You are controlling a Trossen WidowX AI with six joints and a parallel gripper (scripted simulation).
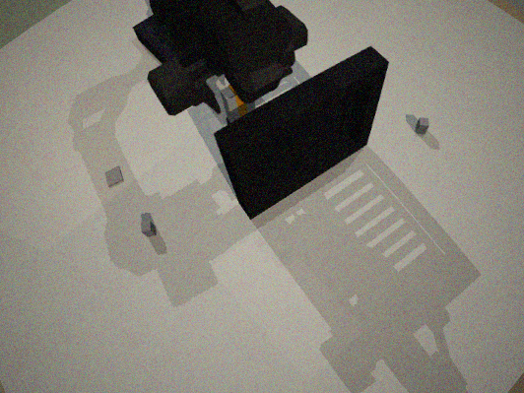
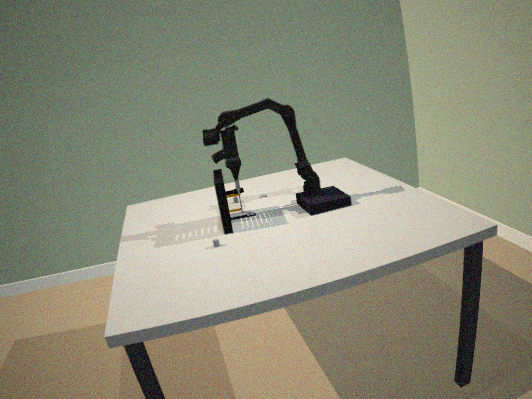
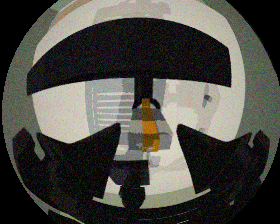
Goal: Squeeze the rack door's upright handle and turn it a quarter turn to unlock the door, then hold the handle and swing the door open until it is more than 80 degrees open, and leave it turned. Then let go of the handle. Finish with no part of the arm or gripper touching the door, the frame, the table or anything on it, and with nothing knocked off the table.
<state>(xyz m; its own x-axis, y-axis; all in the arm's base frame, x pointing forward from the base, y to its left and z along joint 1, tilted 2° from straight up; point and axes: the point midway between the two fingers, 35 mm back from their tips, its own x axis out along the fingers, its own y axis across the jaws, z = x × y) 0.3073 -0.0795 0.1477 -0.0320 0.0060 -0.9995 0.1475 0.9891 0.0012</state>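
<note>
My gripper tip is now 10 mm past the handle and 50 mm above it.
</note>
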